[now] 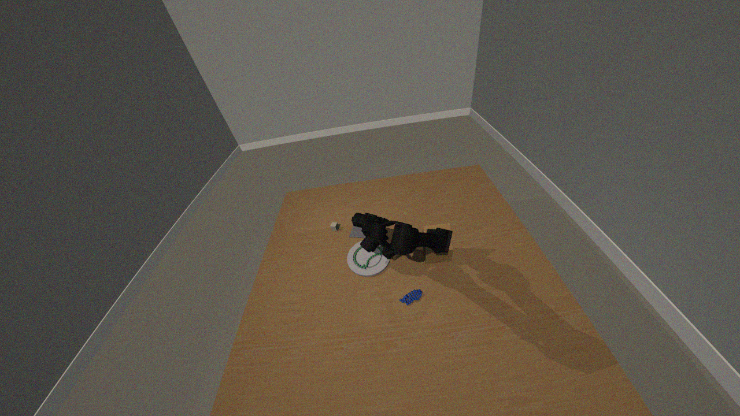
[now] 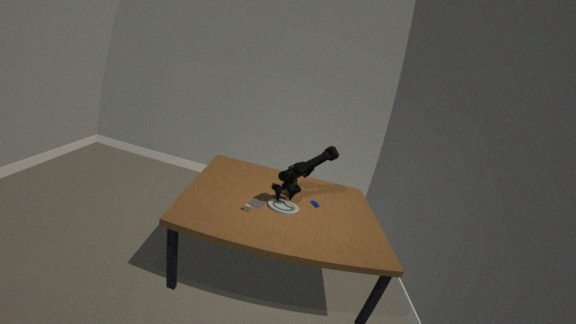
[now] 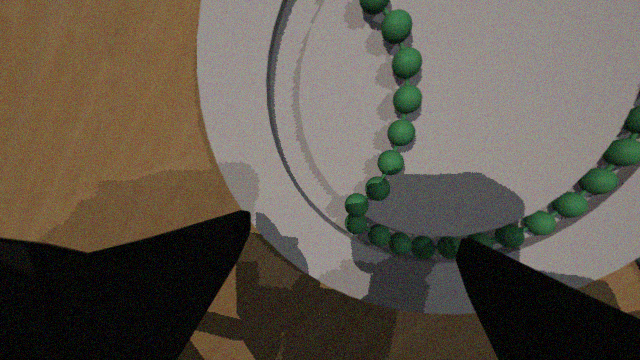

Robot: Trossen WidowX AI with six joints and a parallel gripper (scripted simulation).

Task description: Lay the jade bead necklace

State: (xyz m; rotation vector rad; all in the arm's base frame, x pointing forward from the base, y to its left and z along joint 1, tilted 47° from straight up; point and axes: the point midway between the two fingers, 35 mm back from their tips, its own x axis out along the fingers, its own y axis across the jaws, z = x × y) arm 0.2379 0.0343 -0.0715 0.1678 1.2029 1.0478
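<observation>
My gripper tip is now 7 cm short of the round bead board, 1 cm to the right of it and 1 cm above it. Round my gripper tip: pale block 25 cm ahead, 19 cm to the right; flat grey plate 16 cm to the right, 11 cm ahead, 2 cm below.
</observation>
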